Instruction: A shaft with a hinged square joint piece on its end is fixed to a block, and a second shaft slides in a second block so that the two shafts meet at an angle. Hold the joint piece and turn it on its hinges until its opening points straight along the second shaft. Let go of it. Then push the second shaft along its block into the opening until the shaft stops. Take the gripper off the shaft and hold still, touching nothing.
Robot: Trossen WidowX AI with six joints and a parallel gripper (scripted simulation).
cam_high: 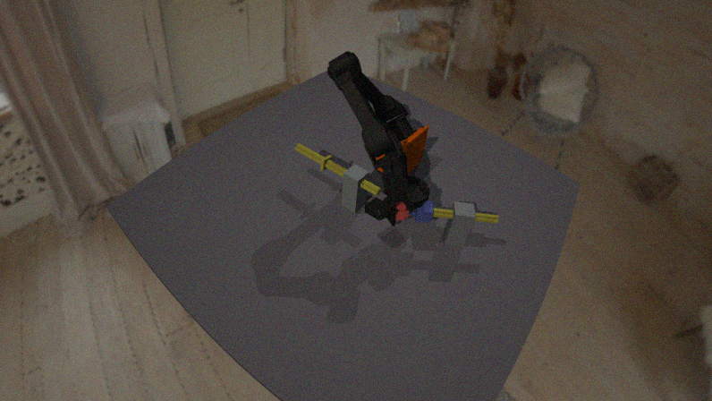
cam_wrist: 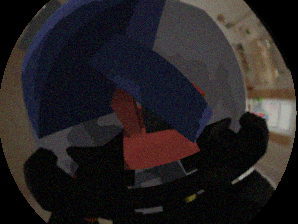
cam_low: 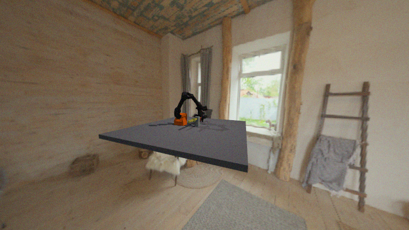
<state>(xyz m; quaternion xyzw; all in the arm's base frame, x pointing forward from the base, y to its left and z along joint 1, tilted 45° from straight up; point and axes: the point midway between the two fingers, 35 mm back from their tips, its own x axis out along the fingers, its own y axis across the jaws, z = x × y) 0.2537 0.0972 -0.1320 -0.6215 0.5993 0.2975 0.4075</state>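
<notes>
My gripper tip is 50 mm below the red joint piece.
</notes>
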